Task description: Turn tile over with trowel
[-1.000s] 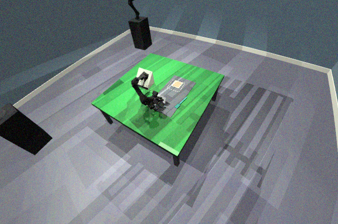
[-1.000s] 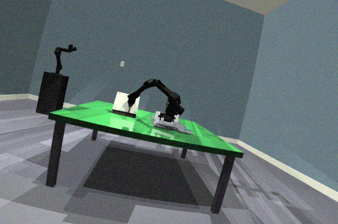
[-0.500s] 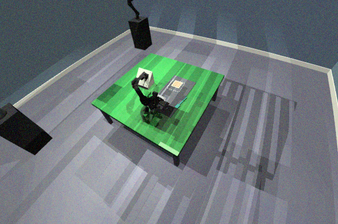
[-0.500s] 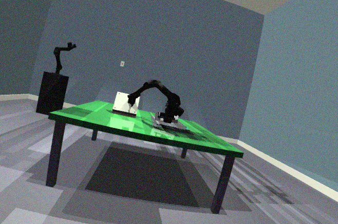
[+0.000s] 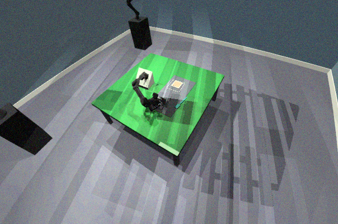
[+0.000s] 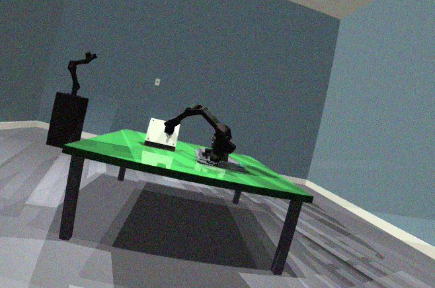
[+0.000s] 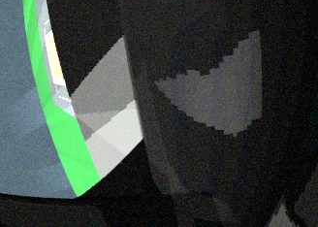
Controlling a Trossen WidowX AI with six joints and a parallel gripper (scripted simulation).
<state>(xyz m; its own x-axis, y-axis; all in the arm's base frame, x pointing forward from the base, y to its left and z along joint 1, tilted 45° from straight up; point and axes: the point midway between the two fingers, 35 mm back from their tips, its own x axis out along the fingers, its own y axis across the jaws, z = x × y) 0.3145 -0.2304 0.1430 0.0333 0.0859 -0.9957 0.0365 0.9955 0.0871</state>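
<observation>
Now: the small trowel 2 cm behind my gripper tip and 1 cm above it. The rest, counted from my gripper tip: grey mat: 8 cm ahead, 22 cm to the left, 7 cm below; then thin teal strip: 24 cm ahead, 11 cm to the left, 5 cm below; then tile: 6 cm ahead, 39 cm to the left, 5 cm below.
</observation>
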